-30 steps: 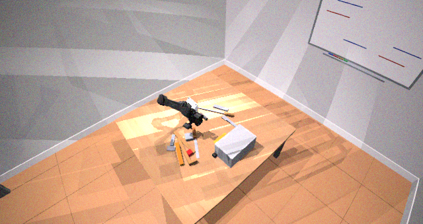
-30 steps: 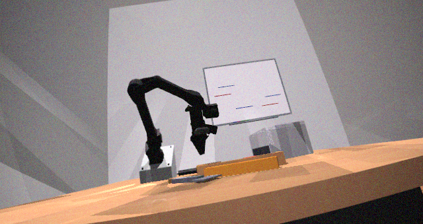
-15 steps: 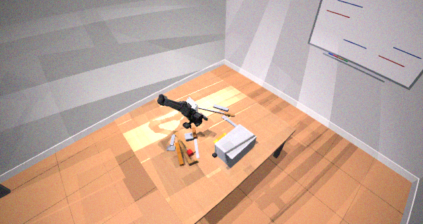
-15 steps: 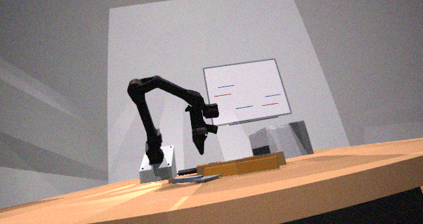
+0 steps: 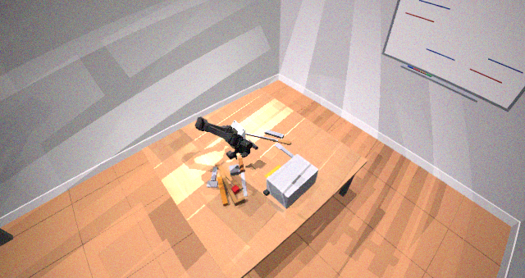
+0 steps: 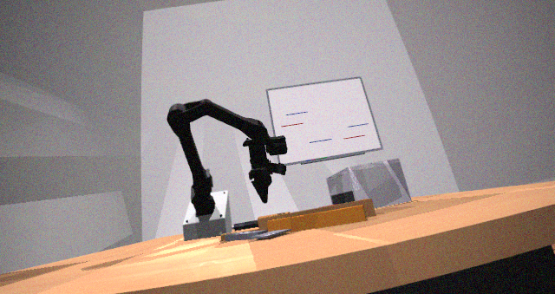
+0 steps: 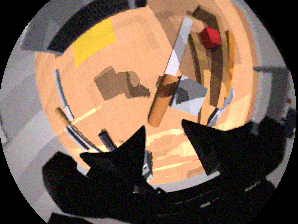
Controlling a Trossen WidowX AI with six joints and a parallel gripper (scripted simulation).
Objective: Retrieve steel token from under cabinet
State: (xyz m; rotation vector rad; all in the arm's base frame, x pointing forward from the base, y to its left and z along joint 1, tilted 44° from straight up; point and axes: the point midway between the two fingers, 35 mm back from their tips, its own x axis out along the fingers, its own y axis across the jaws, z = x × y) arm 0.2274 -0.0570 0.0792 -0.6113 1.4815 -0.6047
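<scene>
The grey block lies 7 cm to the right of my gripper tip, 6 cm below it and 2 cm ahead of it. Round my gripper tip: orange bar 24 cm to the right, 12 cm ahead, 6 cm below; then thin wooden stick 13 cm to the right, 7 cm below, 3 cm ahead; then red block 17 cm ahead, 16 cm to the right, 6 cm below.
</scene>
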